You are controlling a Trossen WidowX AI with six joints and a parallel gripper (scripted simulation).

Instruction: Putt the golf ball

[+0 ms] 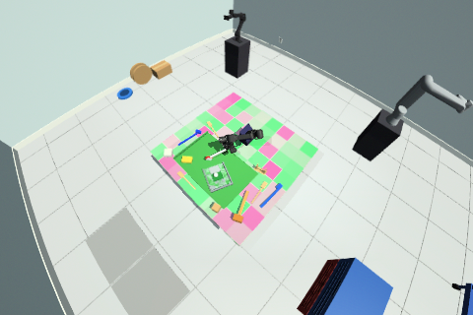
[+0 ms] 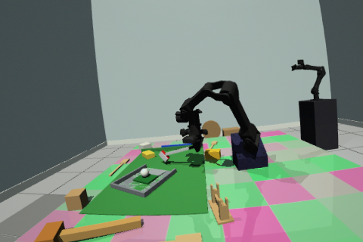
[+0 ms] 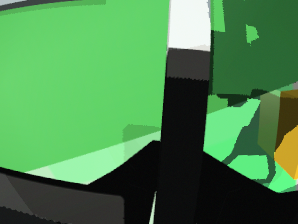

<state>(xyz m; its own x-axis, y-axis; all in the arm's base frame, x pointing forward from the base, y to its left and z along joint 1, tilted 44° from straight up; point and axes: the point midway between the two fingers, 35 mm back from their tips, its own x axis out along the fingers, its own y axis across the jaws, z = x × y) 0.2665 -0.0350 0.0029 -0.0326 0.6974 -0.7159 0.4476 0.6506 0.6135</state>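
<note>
Now: gripper tip 110 mm short of the red putter, 50 mm to the left of it and 10 mm above it. Round my gripper tip: orange-yellow block 90 mm behind, 150 mm to the right, 70 mm below; dark green mat 210 mm ahead, 20 mm to the right, 90 mm below; white golf ball 280 mm ahead, 60 mm to the left, 60 mm below.
</note>
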